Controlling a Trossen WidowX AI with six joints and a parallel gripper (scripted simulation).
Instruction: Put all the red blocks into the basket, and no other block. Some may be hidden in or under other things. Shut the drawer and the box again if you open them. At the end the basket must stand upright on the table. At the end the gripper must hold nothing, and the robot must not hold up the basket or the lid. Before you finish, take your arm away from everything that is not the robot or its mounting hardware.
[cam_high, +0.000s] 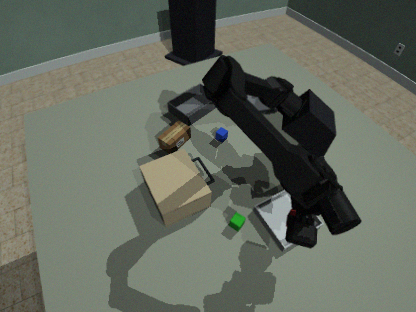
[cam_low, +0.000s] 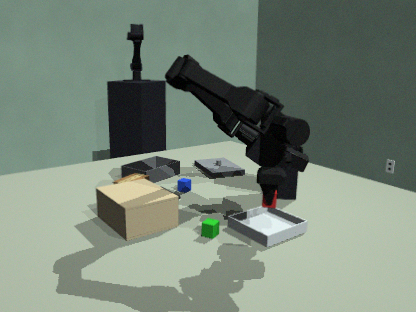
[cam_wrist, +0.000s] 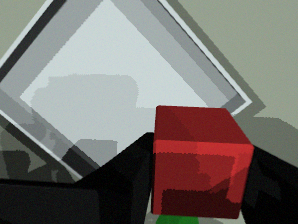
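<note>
Now: the shallow tray 50 mm behind my hand, 20 mm to the right of it and 120 mm below it. Also, from my hand: blue block: 200 mm behind, 350 mm to the right, 110 mm below; then brown box: 80 mm behind, 480 mm to the right, 90 mm below; then tan drawer cabinet: 90 mm ahead, 340 mm to the right, 90 mm below.
</note>
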